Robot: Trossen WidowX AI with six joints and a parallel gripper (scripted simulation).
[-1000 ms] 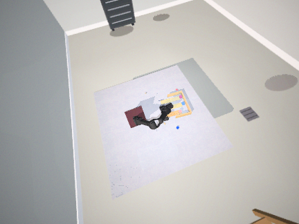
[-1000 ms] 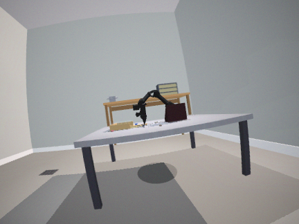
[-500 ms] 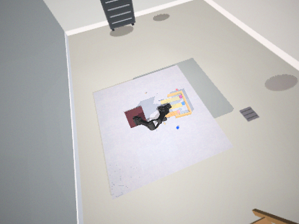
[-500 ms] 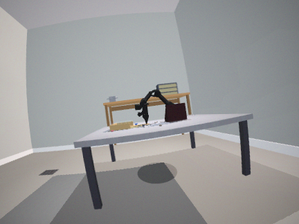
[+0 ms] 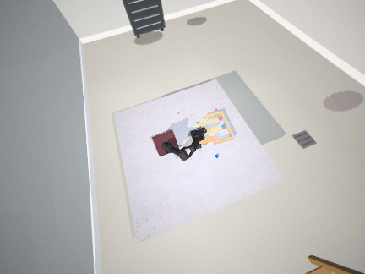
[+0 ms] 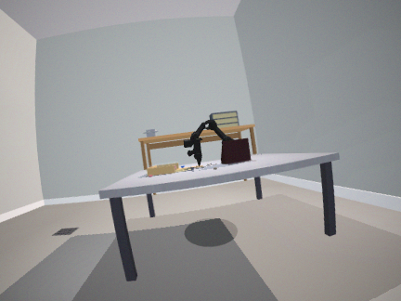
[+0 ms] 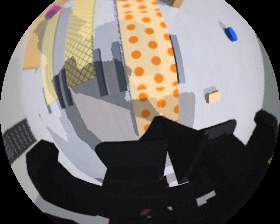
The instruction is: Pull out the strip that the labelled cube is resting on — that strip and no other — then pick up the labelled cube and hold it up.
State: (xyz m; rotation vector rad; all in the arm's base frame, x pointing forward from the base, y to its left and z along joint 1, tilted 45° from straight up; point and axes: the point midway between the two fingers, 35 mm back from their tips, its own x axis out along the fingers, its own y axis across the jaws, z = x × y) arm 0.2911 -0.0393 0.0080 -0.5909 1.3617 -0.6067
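The orange dotted strip is 9 cm ahead of my gripper tip. Also, from my gripper tip: blue piece 14 cm ahead, 19 cm to the right; then pale cube marked k 20 cm ahead, 1 cm to the right, 2 cm above.
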